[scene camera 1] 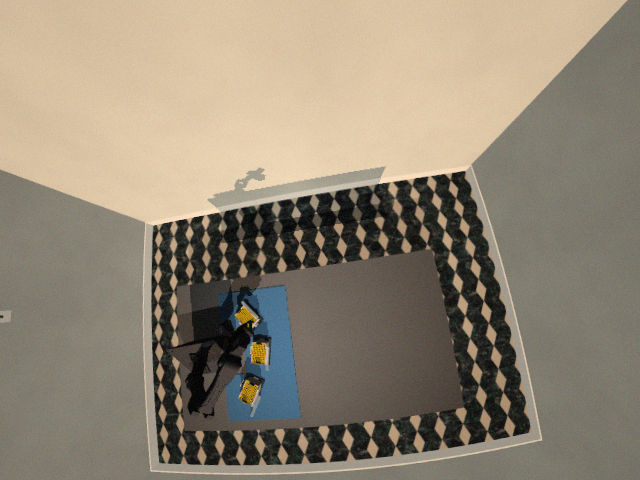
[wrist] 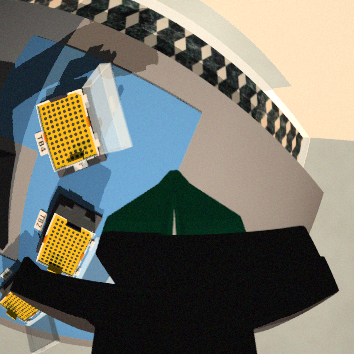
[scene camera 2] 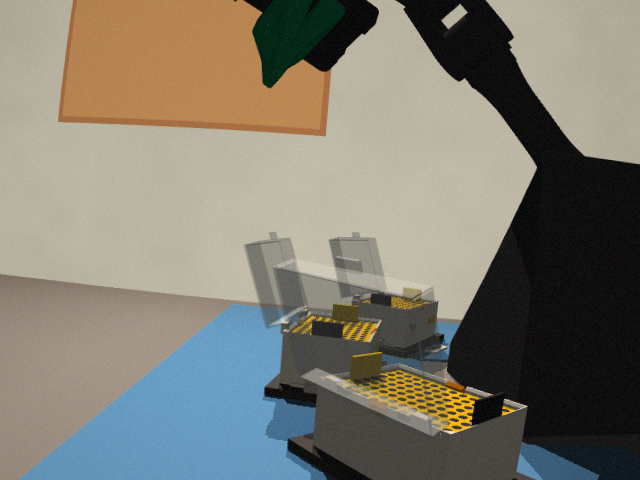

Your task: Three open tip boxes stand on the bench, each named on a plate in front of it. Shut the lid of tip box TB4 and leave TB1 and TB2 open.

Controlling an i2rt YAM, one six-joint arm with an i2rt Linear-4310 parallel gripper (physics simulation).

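Places are measured from the arm's base along level axes (x left, y ahead, z down), in centimetres.
Pixels of known places: gripper, between the fingertips: [scene camera 1: 251, 320] [wrist: 173, 177] [scene camera 2: 270, 81]; arm's base, origin of its link: [scene camera 1: 200, 362] [scene camera 2: 631, 288].
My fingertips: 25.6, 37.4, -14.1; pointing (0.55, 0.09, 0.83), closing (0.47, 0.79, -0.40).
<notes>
Ahead of a thing's pixels: the offset from my fingertips to its top centre, as dx, dy, dz. "*": to the spot under its first point. Level surfaces: height alone.
Tip box TB4 @[-0.7, -12.0, +19.0] [scene camera 1: 247, 314] [scene camera 2: 423, 400] [wrist: 67, 131], with a yellow rack, has its clear lid @[+4.1, -7.4, +11.1] [scene camera 2: 317, 289] [wrist: 114, 117] standing open on the side away from the arm's base. Its name plate @[* -5.6, -16.5, +26.2] [wrist: 41, 143] is readable in the wrist view. TB2 @[-21.0, -4.1, +19.0] [scene camera 1: 259, 352] [scene camera 2: 330, 356] [wrist: 65, 245] is open in the middle, lid @[* -15.5, +3.1, +15.0] [scene camera 2: 261, 273] raised. The third box, TB1 @[-43.3, -10.7, +19.0] [scene camera 1: 250, 391] [scene camera 2: 408, 328] [wrist: 19, 306], is open too, lid @[* -47.9, -3.8, +13.9] [scene camera 2: 356, 250] [wrist: 42, 332] raised; its plate is too small to read. My gripper [scene camera 1: 249, 325] [scene camera 2: 268, 80] [wrist: 173, 177] is shut and empty, high above the boxes.
The boxes stand on a blue mat @[dz +26.4] [scene camera 1: 284, 382] [scene camera 2: 170, 408] [wrist: 155, 120] on the grey-brown bench @[dz +26.7] [scene camera 1: 372, 330] [wrist: 250, 170]. The arm's dark base stands beside the mat. An orange board [scene camera 2: 180, 93] hangs on the wall. A small plate @[* -5.3, -6.9, +24.6] [wrist: 81, 164] lies at TB4's lower end.
</notes>
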